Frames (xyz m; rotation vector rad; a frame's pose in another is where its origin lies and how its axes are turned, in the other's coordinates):
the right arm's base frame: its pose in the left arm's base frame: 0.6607 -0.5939 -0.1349 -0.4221 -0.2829 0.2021
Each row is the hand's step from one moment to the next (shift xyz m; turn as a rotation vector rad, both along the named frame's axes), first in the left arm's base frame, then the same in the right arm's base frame.
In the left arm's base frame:
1: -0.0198 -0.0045 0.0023 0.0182 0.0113 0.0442
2: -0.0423 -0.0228 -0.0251 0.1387 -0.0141 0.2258
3: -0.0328 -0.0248 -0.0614 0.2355 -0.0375 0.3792
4: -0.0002 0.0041 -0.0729 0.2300 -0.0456 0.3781
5: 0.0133 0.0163 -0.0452 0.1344 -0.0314 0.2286
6: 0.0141 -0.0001 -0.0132 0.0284 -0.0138 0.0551
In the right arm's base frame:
1: -0.0192 -0.0024 0.0065 0.0300 -0.0113 0.0372
2: -0.0512 -0.0039 -0.0173 0.1783 -0.1281 0.1490
3: -0.0510 0.0086 -0.0527 0.2985 -0.2278 0.2443
4: -0.0157 0.0350 -0.0621 0.2910 -0.2338 0.2420
5: 0.0063 0.0322 -0.0376 0.1706 -0.1442 0.1463
6: 0.0102 0.0037 -0.0160 0.0358 -0.0398 0.0342

